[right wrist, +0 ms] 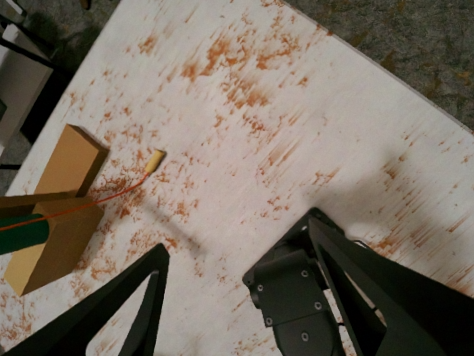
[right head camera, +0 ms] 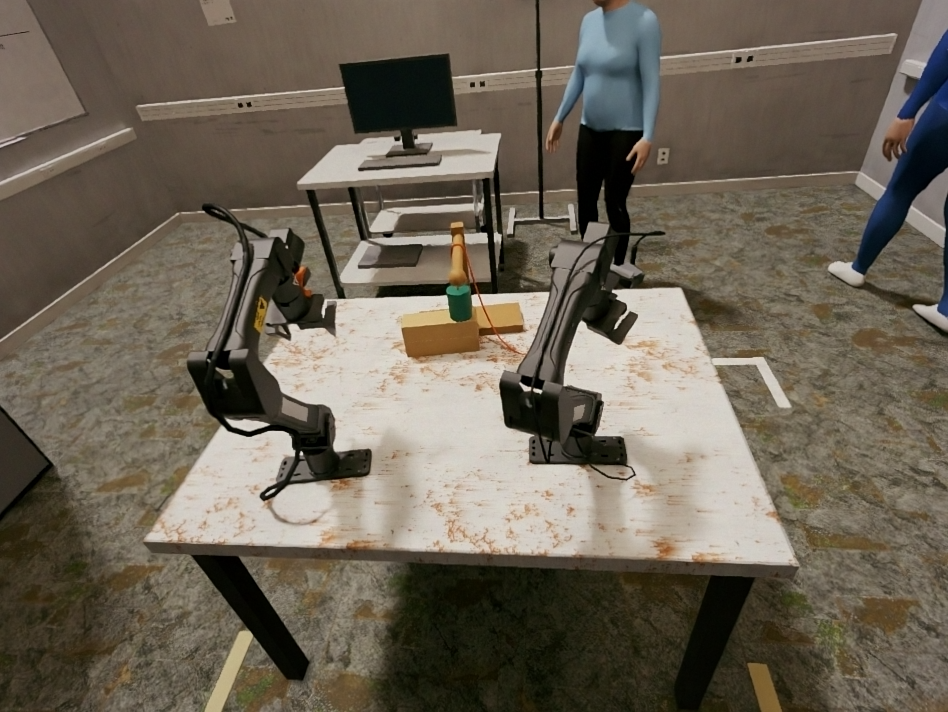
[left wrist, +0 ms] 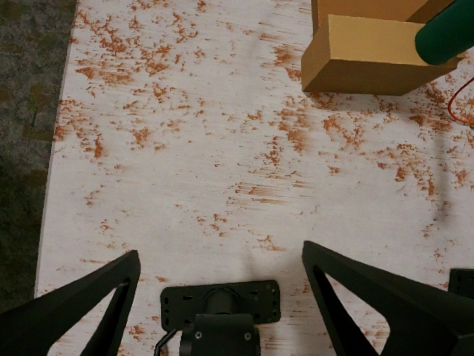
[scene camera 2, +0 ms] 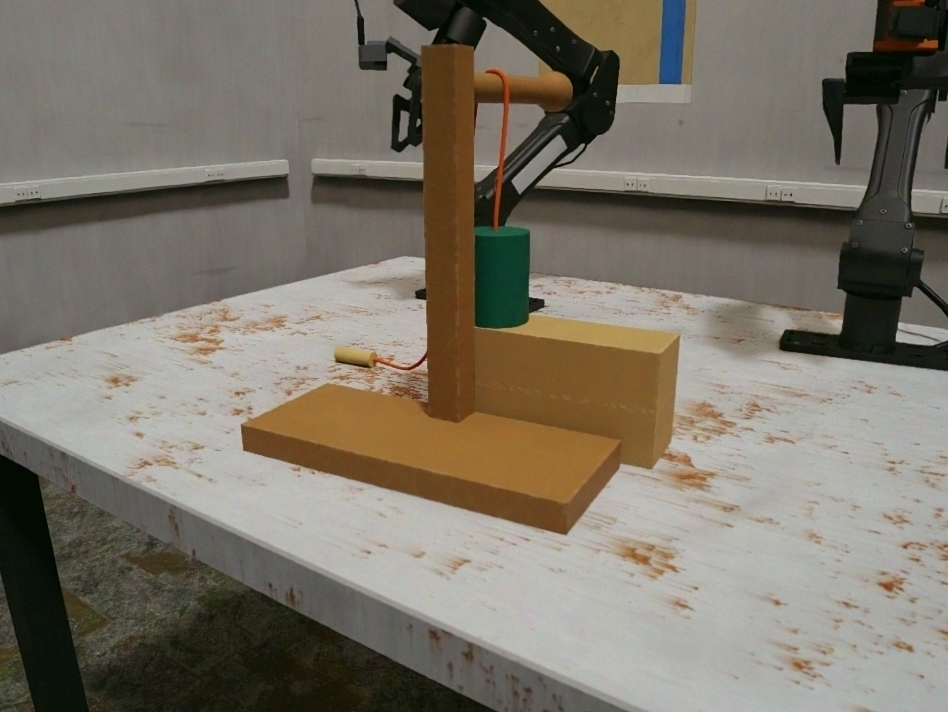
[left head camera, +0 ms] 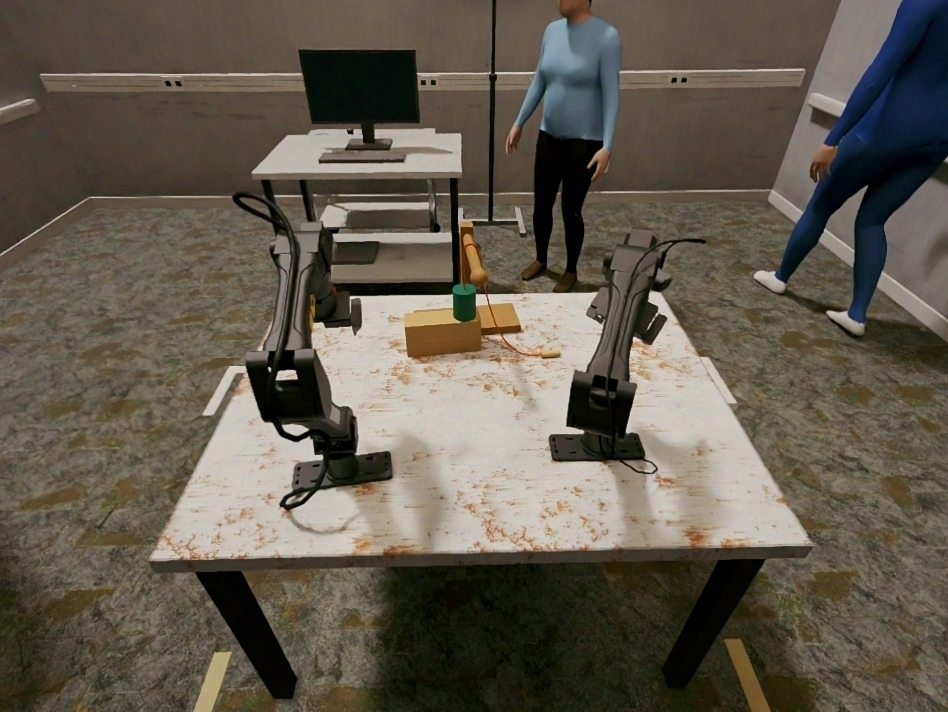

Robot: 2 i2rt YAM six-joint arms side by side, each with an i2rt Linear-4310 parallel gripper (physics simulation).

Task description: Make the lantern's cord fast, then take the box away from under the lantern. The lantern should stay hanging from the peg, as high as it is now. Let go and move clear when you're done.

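Frame: origin at the left arm's base, x left, y up, z ahead, level; metres.
Seen in the pictures: left gripper, fingertip midpoint: (right head camera: 313,336) (left wrist: 223,254) (scene camera 2: 891,165) (left head camera: 331,335); right gripper, fingertip midpoint: (right wrist: 234,237) (right head camera: 601,330) (scene camera 2: 402,148); left arm's base, link origin: (right head camera: 325,467) (left wrist: 221,303) (scene camera 2: 865,353) (left head camera: 343,472); right arm's base, link origin: (right wrist: 290,256) (right head camera: 576,451) (left head camera: 595,448).
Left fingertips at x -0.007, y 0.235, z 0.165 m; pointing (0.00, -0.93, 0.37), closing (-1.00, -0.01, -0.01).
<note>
Pixels of each thing's top centre, then the offset from my left fingertips to it. "pt": a spot on its surface instead.
- green lantern, top centre: (scene camera 2: 495,231) (left head camera: 464,289) (right head camera: 457,289) dx -0.313, dy -0.055, dz +0.229 m
- tan box, top centre: (scene camera 2: 557,327) (left wrist: 396,41) (left head camera: 442,317) (right head camera: 438,317) (right wrist: 27,251) dx -0.253, dy -0.135, dz +0.231 m
- wooden peg, top centre: (scene camera 2: 511,75) (left head camera: 472,251) (right head camera: 457,252) dx -0.325, dy +0.077, dz +0.169 m
- pale yellow handle, surface spot: (scene camera 2: 354,356) (right wrist: 149,160) (left head camera: 548,351) pt dx -0.527, dy -0.223, dz +0.150 m
- peg's brown post, top centre: (scene camera 2: 447,45) (left head camera: 466,224) dx -0.329, dy +0.095, dz +0.284 m
The green lantern (left head camera: 464,302) (right head camera: 459,303) (scene camera 2: 501,277) (left wrist: 447,35) (right wrist: 22,234) stands upright on the tan box (left head camera: 440,337) (right head camera: 440,337) (scene camera 2: 574,375) (left wrist: 370,75). Its orange cord (scene camera 2: 503,153) (right wrist: 120,194) passes over the wooden peg (left head camera: 473,264) (right head camera: 458,264) (scene camera 2: 528,88) and runs down to a pale yellow handle (left head camera: 550,354) (scene camera 2: 354,356) (right wrist: 155,161) lying on the table. My left gripper (left wrist: 223,254) is open and empty, raised left of the box in the head views. My right gripper (right wrist: 234,237) is open and empty, raised to the right of the handle there.
The peg's brown post (scene camera 2: 448,229) rises from a flat wooden base (scene camera 2: 429,459) (right wrist: 65,165) beside the box, near the table's far edge in the head views. A cart with a monitor (left head camera: 358,85) (right head camera: 398,93) and a person in light blue (left head camera: 580,76) are beyond the table.
</note>
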